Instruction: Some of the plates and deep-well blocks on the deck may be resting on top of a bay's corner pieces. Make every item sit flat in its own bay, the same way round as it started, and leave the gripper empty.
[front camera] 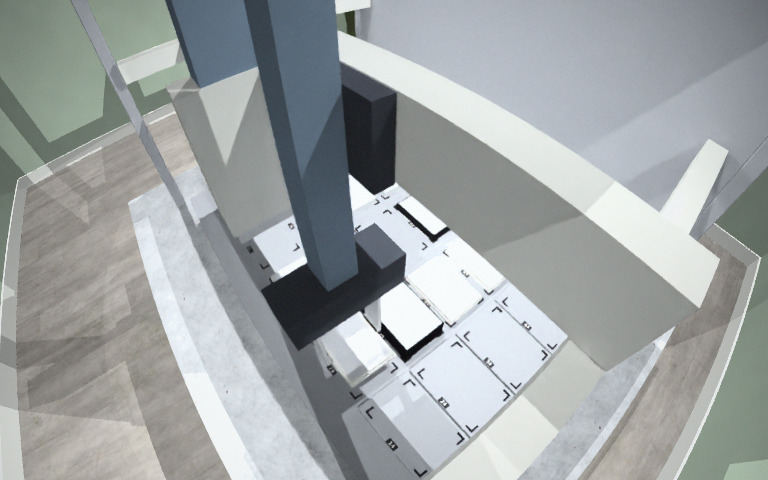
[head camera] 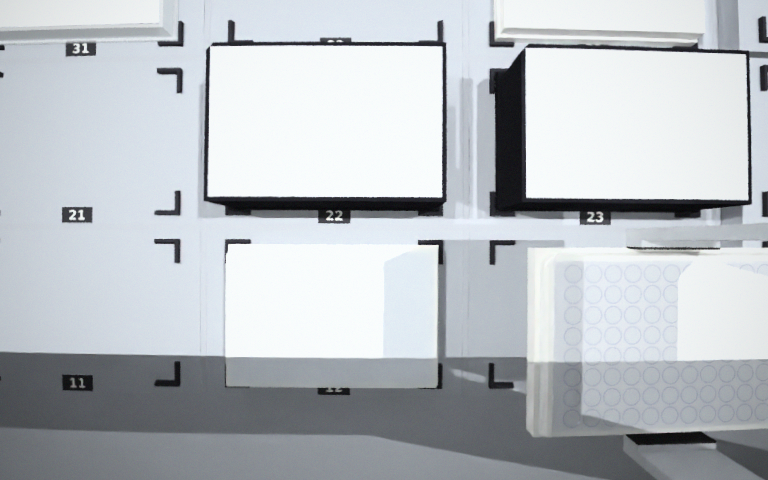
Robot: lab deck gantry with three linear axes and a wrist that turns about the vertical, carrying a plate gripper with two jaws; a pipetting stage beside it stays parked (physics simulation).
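Places are measured from the robot's base along level axes (x back, y left, z down), in millimetres.
Pixels of known places: gripper, between the fingertips: point(front camera: 348, 339) point(head camera: 663, 340).
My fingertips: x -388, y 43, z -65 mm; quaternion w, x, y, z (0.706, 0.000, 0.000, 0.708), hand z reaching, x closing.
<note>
For each thing: its top centre in the pictures, then the offset to it from my fingertips. "spot": a spot on its surface instead.
- white well plate, centre of its top: point(head camera: 682, 345) point(front camera: 349, 338) dz -9, dx -2, dy +0 mm
- Black-walled block 23, centre of its top: point(head camera: 639, 124) point(front camera: 402, 311) dz +23, dx -4, dy +107 mm
- black-walled block 22, centre of its top: point(head camera: 325, 120) dz +23, dx +160, dy +107 mm
- bay 12, a spot on its surface: point(head camera: 305, 305) spot: dz +50, dx +175, dy +8 mm
- bay 31, a spot on its surface: point(head camera: 79, 12) spot: dz +50, dx +314, dy +183 mm
- bay 33, a spot on its surface: point(head camera: 600, 15) spot: dz +50, dx -1, dy +182 mm
- white plate, centre of its top: point(front camera: 481, 257) dz +50, dx -4, dy +321 mm
- dark-sided block, centre of its top: point(front camera: 428, 210) dz +50, dx +160, dy +321 mm
My gripper point(front camera: 356, 346) point(head camera: 671, 342) is shut on a white well plate point(front camera: 363, 352) point(head camera: 623, 316), with its jaws on the long edges. The plate hangs a little above bay 13, shifted right in the head view, where its right end is cut off. Black-walled block 23 point(front camera: 410, 316) point(head camera: 637, 124) and black-walled block 22 point(head camera: 325, 121) stand over their bays. The white plate in bay 12 point(head camera: 305, 305) partly covers its corner pieces. White plates show at bay 31 point(head camera: 79, 12) and bay 33 point(front camera: 445, 287) point(head camera: 600, 15). Whether these rest flat is hard to tell.
The beige pipetting stage point(front camera: 226, 152) stands at the back left. A high beige beam point(front camera: 509, 198) runs along the right. Beyond block 23, another white plate point(front camera: 478, 266) and a dark-sided block point(front camera: 421, 216) stand near that beam. My blue column point(front camera: 317, 169) hides part of the deck.
</note>
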